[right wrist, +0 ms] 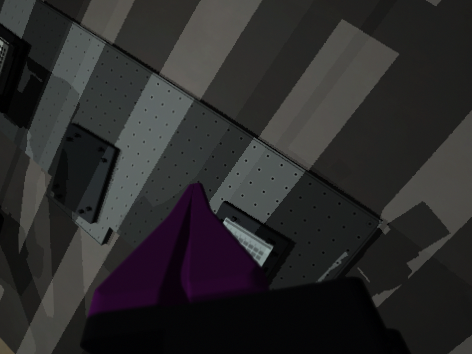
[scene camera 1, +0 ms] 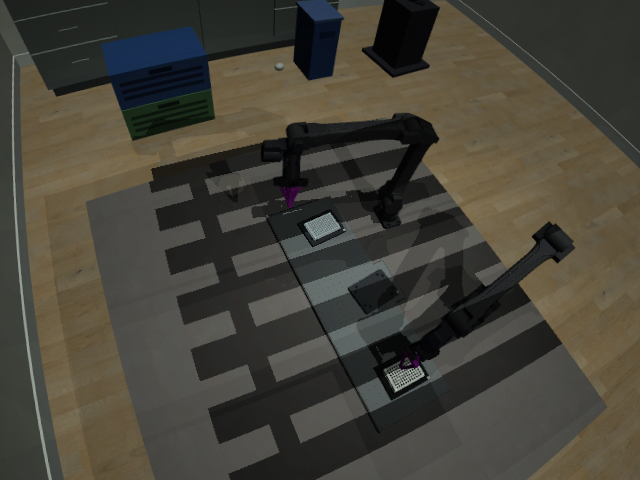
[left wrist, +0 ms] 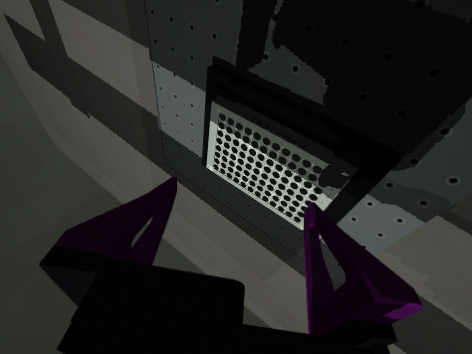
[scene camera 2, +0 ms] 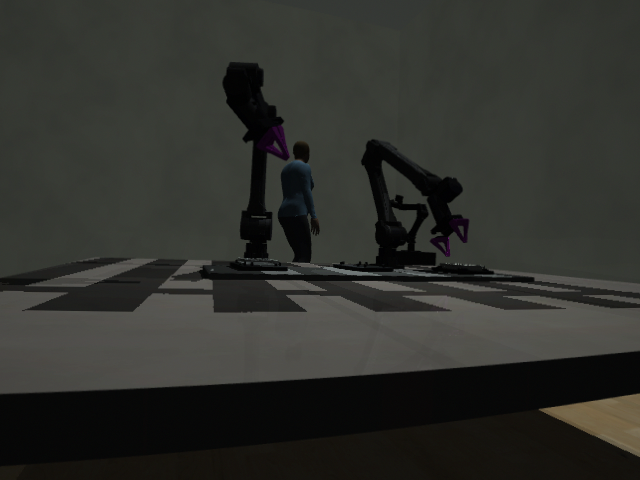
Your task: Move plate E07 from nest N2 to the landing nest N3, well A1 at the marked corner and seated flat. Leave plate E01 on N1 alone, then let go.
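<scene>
A white plate (scene camera 1: 404,375) (left wrist: 260,170) (scene camera 2: 460,266) lies in a black nest (left wrist: 300,117), low in the scene camera 1 view. Its wells face up. My left gripper (scene camera 1: 409,363) (scene camera 2: 457,248) (left wrist: 242,196) is open above this plate, fingers apart with nothing between them. A second white plate (scene camera 1: 323,225) (right wrist: 247,241) (scene camera 2: 258,261) sits in the nest at the far end. A dark nest (scene camera 1: 374,291) (right wrist: 85,172) between them holds no plate. My right gripper (scene camera 1: 289,207) (scene camera 2: 287,158) (right wrist: 197,191) is shut and empty, raised near the far end. Plate labels, nest labels and corner marks are unreadable.
The nests stand on a long perforated board (scene camera 1: 336,273) (right wrist: 200,145), on a table with dark shadow stripes. Blue and green crates (scene camera 1: 160,72), a blue bin (scene camera 1: 317,43) and a black stand (scene camera 1: 405,33) are beyond the table. A person (scene camera 2: 295,191) stands behind the arms.
</scene>
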